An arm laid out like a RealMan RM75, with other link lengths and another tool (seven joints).
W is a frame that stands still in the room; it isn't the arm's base.
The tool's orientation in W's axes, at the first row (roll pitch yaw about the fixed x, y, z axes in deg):
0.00 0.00 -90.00
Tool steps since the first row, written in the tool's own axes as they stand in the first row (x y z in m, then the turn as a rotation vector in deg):
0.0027 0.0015 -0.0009 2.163 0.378 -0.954
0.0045 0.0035 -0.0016 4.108 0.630 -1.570
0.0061 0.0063 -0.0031 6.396 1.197 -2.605
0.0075 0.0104 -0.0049 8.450 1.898 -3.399
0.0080 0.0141 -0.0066 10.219 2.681 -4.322
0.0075 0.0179 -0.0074 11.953 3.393 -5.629
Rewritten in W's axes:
0.0015 -0.0027 -0.0009 0.378 -2.163 -0.954
0.0035 -0.0045 -0.0016 0.630 -4.108 -1.570
0.0063 -0.0061 -0.0031 1.197 -6.396 -2.605
0.0104 -0.0075 -0.0049 1.898 -8.450 -3.399
0.0141 -0.0080 -0.0066 2.681 -10.219 -4.322
0.0179 -0.0075 -0.0074 3.393 -11.953 -5.629

